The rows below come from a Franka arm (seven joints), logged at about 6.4 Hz.
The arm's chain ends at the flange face. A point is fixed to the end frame.
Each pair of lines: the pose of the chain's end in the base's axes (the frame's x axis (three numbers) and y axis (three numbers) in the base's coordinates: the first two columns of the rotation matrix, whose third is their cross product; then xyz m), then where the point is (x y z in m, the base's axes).
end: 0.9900 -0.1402 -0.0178 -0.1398 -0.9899 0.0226 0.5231 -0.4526 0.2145
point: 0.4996 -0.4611 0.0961
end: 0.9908 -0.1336 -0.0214 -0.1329 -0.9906 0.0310 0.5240 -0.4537 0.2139
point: 0.5000 -0.4633 0.0957
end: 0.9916 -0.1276 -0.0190 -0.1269 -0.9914 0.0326 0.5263 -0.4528 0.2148
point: 0.5026 -0.4627 0.0966
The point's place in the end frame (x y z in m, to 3 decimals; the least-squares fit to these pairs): -0.020 0.009 0.119
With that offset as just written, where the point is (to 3 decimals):
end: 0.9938 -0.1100 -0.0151 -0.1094 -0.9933 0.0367 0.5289 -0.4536 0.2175
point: 0.506 -0.464 0.099
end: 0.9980 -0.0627 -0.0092 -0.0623 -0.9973 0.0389 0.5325 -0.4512 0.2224
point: 0.511 -0.463 0.104
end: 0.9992 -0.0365 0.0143 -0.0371 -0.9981 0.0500 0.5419 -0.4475 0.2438
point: 0.523 -0.462 0.125
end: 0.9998 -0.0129 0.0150 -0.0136 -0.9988 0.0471 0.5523 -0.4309 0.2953
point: 0.534 -0.445 0.177
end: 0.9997 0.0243 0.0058 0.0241 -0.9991 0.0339 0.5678 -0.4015 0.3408
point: 0.549 -0.415 0.222
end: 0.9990 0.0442 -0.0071 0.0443 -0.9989 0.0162 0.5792 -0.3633 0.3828
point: 0.559 -0.375 0.264
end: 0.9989 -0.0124 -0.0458 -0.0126 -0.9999 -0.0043 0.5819 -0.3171 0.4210
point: 0.556 -0.325 0.303
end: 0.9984 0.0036 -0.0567 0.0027 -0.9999 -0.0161 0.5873 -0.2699 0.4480
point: 0.561 -0.277 0.330
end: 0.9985 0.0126 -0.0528 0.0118 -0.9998 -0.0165 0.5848 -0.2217 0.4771
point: 0.559 -0.229 0.359
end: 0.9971 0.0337 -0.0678 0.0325 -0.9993 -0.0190 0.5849 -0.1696 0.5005
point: 0.557 -0.177 0.383
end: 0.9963 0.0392 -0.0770 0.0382 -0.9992 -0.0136 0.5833 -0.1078 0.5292
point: 0.554 -0.116 0.412
